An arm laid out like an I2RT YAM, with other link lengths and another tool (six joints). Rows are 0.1 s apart.
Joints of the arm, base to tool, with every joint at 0 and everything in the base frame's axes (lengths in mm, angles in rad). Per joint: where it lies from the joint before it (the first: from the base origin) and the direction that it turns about. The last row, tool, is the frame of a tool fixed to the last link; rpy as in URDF.
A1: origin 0.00 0.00 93.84 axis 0 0 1
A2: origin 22.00 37.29 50.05 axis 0 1 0
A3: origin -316.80 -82.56 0.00 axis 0 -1 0
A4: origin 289.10 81.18 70.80 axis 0 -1 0
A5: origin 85.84 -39.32 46.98 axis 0 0 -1
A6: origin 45.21 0.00 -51.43 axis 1 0 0
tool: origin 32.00 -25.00 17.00 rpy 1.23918 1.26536 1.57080
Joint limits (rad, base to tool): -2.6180..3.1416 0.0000..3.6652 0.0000..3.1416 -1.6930..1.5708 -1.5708..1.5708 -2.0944..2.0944
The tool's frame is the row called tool.
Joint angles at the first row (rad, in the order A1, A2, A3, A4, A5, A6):
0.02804, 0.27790, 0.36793, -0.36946, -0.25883, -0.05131
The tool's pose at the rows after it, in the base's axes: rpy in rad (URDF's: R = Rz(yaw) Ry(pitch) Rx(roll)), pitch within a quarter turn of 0, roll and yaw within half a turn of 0; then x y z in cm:
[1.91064 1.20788 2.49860 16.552 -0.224 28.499]
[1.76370 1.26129 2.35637 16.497 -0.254 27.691]
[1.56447 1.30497 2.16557 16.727 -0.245 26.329]
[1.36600 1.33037 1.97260 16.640 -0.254 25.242]
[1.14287 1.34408 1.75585 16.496 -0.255 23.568]
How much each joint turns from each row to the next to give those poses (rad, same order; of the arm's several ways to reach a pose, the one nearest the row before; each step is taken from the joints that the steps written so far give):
0.00000, -0.02669, -0.06256, 0.08508, 0.00458, -0.02403
-0.00001, -0.04770, -0.06636, 0.09075, 0.00342, 0.00038
0.00001, -0.03358, -0.08584, 0.12360, -0.00037, 0.00039
-0.00004, -0.04343, -0.06600, 0.07826, 0.00073, -0.00001
0.00009, -0.06218, -0.08277, 0.07401, -0.00029, 0.00038

